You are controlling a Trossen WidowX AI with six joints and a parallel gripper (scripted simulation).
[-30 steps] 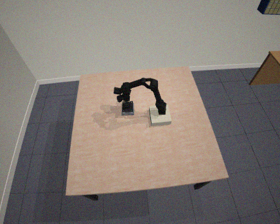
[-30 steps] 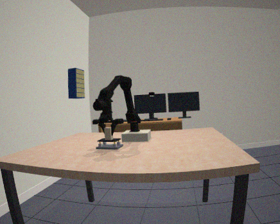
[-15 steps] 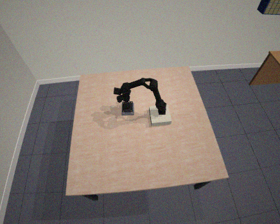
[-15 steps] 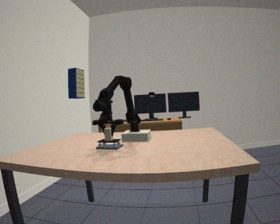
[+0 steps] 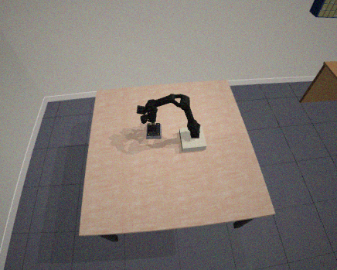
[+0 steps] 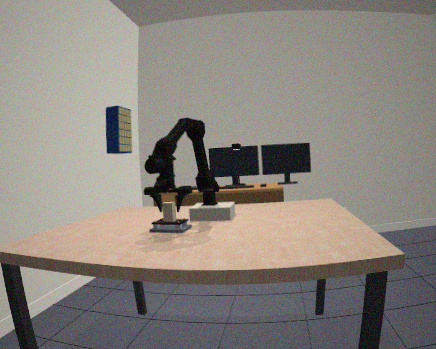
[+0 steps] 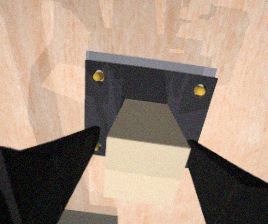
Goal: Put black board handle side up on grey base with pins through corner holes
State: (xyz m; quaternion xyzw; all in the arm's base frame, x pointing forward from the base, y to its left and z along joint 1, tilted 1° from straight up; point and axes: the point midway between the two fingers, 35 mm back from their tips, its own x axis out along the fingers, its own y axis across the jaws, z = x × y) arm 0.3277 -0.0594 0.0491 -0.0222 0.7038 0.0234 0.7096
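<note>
My gripper tip is 2 cm above the flat black board. From my gripper tip the other things lie so: grey base: 7 cm below.
</note>
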